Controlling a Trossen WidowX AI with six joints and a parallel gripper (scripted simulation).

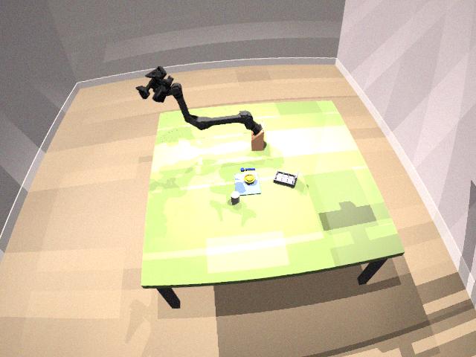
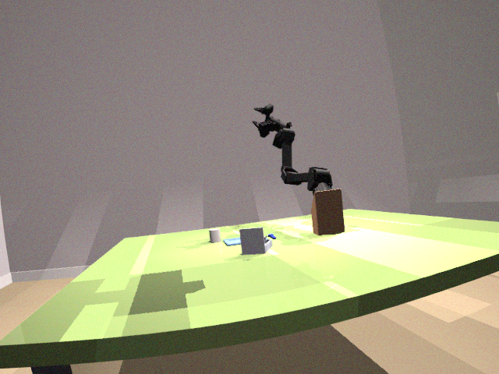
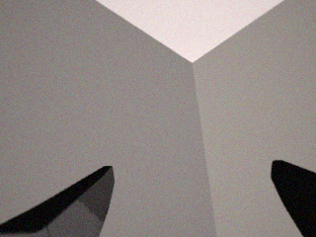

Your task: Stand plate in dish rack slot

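My gripper tip is now 56 cm above the yellow plate, 49 cm to the right of it and 20 cm short of it. The rest, counted from my gripper tip: blue spoon 57 cm below, 48 cm to the left, 11 cm ahead; then cup 55 cm below, 40 cm to the left, 32 cm ahead; then light blue mat 58 cm below, 47 cm to the left, 22 cm ahead.
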